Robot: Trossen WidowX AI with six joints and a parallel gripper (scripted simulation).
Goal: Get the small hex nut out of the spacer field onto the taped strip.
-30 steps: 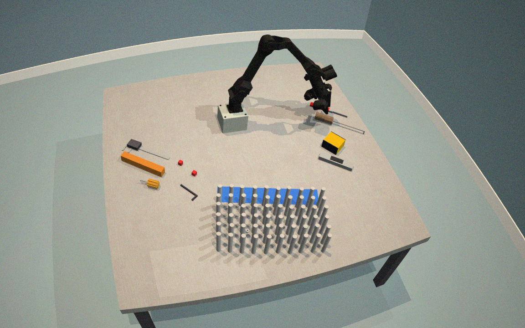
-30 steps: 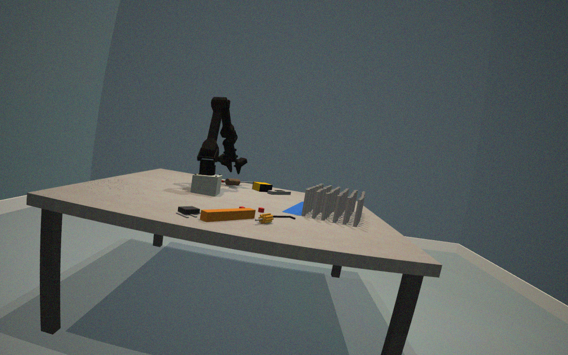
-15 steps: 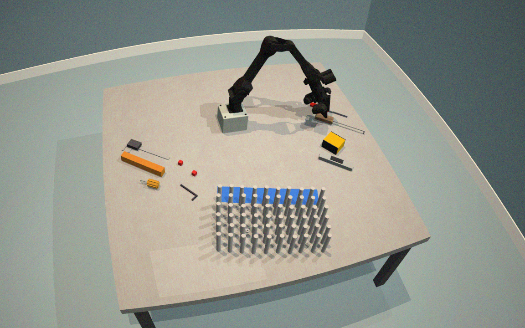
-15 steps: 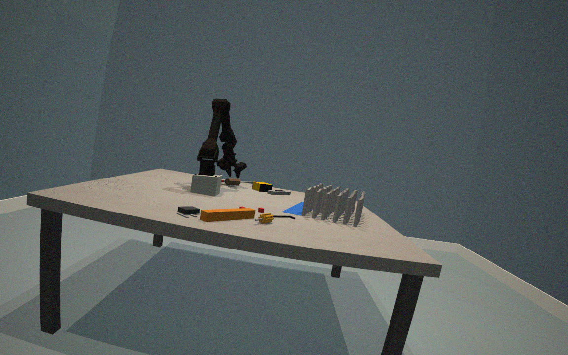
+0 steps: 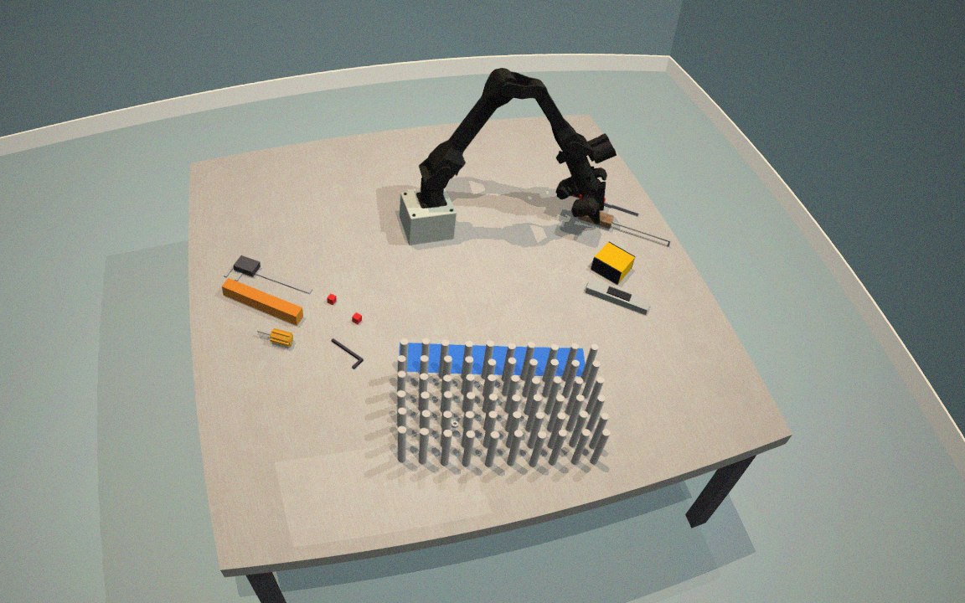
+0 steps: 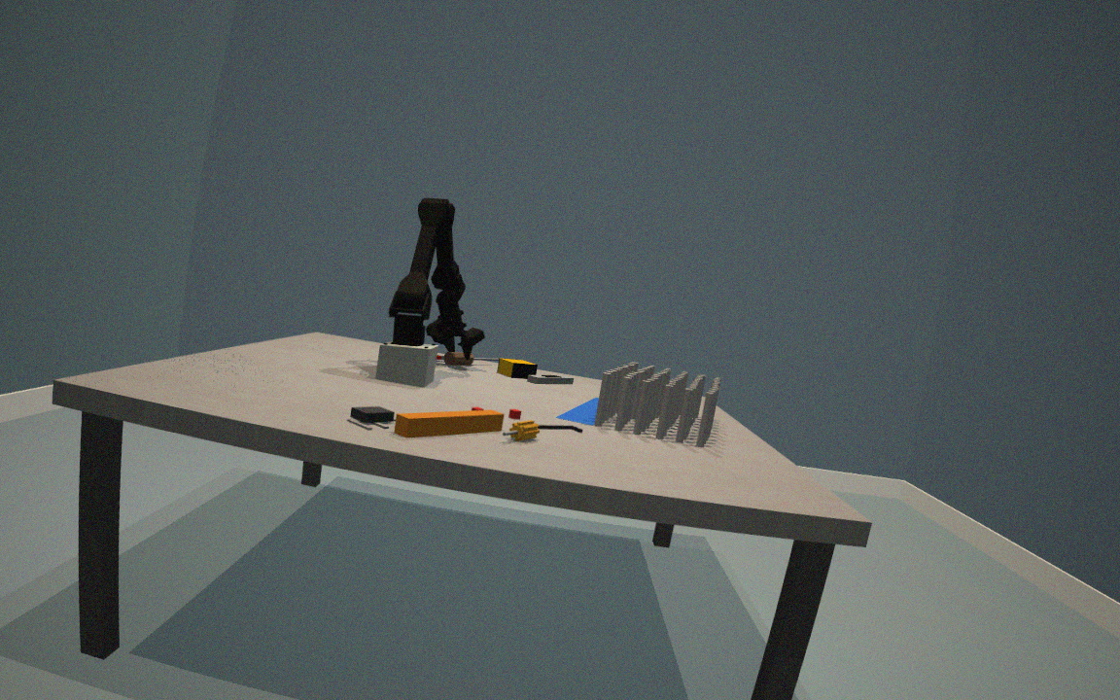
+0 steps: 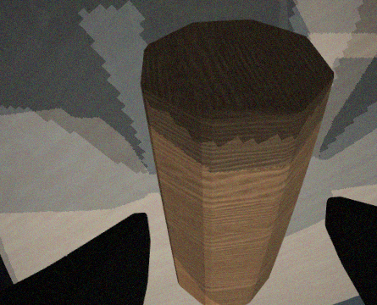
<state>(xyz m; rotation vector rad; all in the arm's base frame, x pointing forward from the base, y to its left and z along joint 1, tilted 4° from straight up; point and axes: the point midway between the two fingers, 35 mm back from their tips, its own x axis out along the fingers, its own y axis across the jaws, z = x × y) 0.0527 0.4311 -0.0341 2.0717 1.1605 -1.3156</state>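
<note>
The red-handled tool lies 7 cm behind my gripper tip, 6 cm to the left of it and 1 cm below it. The rest, counted from my gripper tip: blue taped strip (39 cm ahead, 41 cm to the right, 2 cm below); hex nut (54 cm ahead, 54 cm to the right, 2 cm below); grey bar (27 cm ahead, 6 cm to the right, 1 cm below).
</note>
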